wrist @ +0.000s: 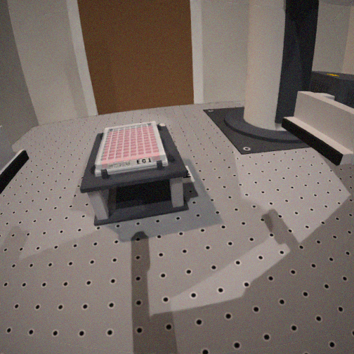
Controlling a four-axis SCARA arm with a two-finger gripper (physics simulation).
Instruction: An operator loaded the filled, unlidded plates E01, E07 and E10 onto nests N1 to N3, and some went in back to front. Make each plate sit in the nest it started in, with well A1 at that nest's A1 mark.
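Plate E01 (132, 145), with pink-filled wells in a white frame, lies flat on the top of a dark raised stand (91, 184). Its E01 label and a barcode are on the near edge. Dark posts stand at the plate's edges. A small white mark (162, 125) shows at the stand's far right corner. The well letters are too small to read. My gripper (155, 118) is open and empty, one finger at the left edge of the view and one at the right, with the stand beyond them. Plates E07 and E10 and nests N1 to N3 do not show in the wrist view.
A pale column (263, 65) rises from a dark base plate (232, 135) behind and right of the stand. A white label (188, 174), partly hidden, lies at the stand's right side. A brown door panel (137, 55) and pale walls are at the back. The table (200, 280) has a grid of holes.
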